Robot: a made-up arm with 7 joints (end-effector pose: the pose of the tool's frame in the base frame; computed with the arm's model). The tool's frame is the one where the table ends.
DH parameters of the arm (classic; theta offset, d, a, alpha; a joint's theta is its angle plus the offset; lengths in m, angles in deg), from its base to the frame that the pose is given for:
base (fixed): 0 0.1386 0 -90
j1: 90 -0.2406 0.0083 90
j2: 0 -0.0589 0.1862 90
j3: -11.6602 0 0.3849 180
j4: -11.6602 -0.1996 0.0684 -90
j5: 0 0.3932 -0.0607 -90
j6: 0 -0.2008 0.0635 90
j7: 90 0.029 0.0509 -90
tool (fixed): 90 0.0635 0 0
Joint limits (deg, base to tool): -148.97..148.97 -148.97..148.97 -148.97..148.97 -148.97..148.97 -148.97..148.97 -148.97..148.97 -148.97..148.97
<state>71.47 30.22 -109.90 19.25 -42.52 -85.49 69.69</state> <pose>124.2 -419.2 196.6 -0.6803 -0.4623 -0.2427 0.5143</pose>
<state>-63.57 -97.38 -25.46 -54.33 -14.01 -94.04 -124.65</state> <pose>-469.8 -916.0 -512.0 0.4988 -0.4988 -0.3231 0.6309</pose>
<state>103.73 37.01 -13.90 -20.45 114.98 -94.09 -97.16</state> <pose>-585.0 122.8 1009.3 -0.4970 0.5068 -0.5781 0.4023</pose>
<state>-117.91 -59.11 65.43 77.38 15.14 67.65 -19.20</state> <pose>209.9 -625.9 89.5 -0.5099 -0.8340 -0.1533 0.1450</pose>
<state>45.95 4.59 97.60 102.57 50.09 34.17 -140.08</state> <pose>-360.7 -333.7 -164.6 0.7611 0.2934 -0.0348 0.5774</pose>
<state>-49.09 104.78 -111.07 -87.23 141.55 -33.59 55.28</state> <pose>-342.0 -95.0 -715.1 -0.7262 -0.1758 -0.1756 0.6411</pose>
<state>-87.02 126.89 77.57 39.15 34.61 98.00 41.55</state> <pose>-409.2 345.2 233.5 0.6336 -0.4713 -0.5942 0.1532</pose>
